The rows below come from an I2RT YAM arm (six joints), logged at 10 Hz.
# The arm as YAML. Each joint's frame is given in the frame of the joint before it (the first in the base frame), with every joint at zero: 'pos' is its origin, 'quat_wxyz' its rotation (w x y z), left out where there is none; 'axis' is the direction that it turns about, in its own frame. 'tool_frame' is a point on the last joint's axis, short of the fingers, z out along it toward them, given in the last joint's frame.
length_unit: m
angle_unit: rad
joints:
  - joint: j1
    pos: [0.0, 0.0, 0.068]
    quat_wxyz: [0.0, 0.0, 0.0, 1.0]
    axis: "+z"
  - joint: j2
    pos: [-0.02, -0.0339, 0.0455]
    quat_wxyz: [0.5, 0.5, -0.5, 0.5]
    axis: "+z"
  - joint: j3
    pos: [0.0, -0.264, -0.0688]
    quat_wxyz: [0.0, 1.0, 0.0, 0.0]
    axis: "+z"
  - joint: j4
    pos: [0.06, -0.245, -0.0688]
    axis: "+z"
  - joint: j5
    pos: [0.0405, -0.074, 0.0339]
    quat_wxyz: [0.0, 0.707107, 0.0, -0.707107]
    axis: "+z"
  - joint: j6
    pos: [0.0, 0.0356, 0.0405]
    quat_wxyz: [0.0, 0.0, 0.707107, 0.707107]
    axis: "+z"
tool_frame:
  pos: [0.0, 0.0, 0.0]
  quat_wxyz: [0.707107, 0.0, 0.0, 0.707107]
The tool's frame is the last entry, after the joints.
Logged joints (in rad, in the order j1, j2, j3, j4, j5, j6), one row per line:
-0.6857, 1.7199, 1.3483, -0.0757, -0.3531, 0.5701
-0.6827, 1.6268, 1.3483, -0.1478, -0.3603, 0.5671
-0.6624, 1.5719, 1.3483, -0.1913, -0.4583, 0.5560
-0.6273, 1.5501, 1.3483, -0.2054, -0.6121, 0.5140
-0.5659, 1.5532, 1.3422, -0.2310, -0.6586, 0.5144
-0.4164, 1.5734, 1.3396, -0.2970, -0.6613, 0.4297
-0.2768, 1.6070, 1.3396, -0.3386, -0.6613, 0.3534
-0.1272, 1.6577, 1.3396, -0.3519, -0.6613, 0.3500
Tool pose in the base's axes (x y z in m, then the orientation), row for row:
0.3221, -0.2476, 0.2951, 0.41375, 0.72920, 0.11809, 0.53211
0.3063, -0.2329, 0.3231, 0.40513, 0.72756, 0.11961, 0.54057
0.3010, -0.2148, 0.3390, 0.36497, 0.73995, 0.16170, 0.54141
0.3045, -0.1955, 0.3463, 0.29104, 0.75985, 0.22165, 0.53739
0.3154, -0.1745, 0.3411, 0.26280, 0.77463, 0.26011, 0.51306
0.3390, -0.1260, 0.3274, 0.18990, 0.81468, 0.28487, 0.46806
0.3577, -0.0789, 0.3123, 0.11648, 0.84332, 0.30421, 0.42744
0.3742, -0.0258, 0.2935, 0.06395, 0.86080, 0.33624, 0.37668
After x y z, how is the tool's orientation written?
As a quaternion, x y z w.
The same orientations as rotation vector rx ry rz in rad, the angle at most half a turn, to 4 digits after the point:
0.9868, 1.7392, 0.2817
0.9628, 1.7291, 0.2843
0.8670, 1.7579, 0.3841
0.6926, 1.8082, 0.5275
0.6320, 1.8628, 0.6255
0.4658, 1.9981, 0.6987
0.2910, 2.1066, 0.7599
0.1636, 2.2015, 0.8599

